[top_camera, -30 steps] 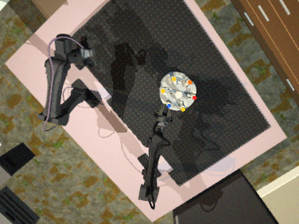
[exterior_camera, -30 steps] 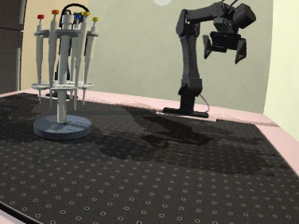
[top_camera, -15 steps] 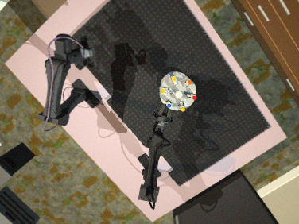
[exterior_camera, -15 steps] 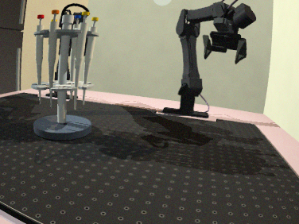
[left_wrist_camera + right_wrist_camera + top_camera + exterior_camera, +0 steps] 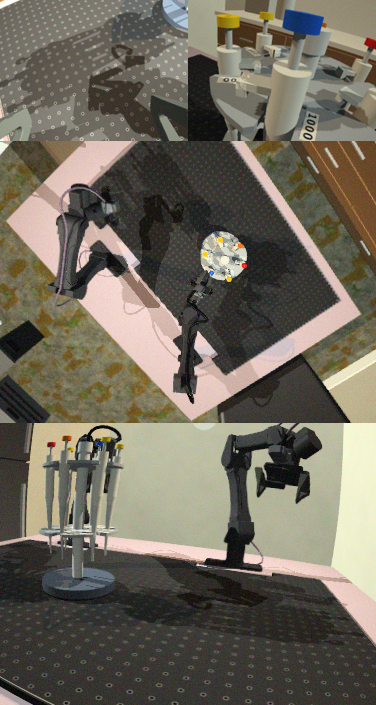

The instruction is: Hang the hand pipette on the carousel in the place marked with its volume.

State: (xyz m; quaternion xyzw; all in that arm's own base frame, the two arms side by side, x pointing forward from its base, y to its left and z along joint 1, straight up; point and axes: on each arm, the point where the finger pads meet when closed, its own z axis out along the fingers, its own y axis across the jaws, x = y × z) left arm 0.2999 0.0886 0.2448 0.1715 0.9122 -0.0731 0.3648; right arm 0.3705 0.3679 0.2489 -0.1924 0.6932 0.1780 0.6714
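Now: right hand 1 cm to the right of the pipette and 3 cm above it.
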